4 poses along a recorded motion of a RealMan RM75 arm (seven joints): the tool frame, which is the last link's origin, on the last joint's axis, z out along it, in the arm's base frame.
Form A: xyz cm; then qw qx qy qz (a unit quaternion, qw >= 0).
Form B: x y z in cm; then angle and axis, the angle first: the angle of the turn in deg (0 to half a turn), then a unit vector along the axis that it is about. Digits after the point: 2 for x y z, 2 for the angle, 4 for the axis.
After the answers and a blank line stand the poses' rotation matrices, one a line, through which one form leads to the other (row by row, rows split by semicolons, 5 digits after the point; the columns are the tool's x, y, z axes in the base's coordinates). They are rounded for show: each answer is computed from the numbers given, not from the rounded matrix.
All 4 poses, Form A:
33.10, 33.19, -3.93, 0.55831, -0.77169, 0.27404, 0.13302
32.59, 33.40, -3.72, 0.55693, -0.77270, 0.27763, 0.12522
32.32, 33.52, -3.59, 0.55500, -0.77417, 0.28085, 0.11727
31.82, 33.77, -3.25, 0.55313, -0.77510, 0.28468, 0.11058
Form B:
33.10, 33.19, -3.93, 112.12, -0.9302, 0.3303, 0.1603
32.59, 33.40, -3.72, 112.31, -0.9303, 0.3343, 0.1508
32.32, 33.52, -3.59, 112.58, -0.9307, 0.3376, 0.1410
31.82, 33.77, -3.25, 112.84, -0.9304, 0.3417, 0.1327

0.81442 -0.57148 0.10070; -0.27441 -0.22639 0.93458; -0.51129 -0.78877 -0.34120
0.81448 -0.56853 0.11573; -0.28957 -0.22550 0.93021; -0.50276 -0.79115 -0.34829
0.81474 -0.56502 0.13017; -0.30468 -0.22619 0.92521; -0.49332 -0.79346 -0.35644
0.81346 -0.56364 0.14351; -0.31898 -0.22601 0.92042; -0.48635 -0.79450 -0.36364

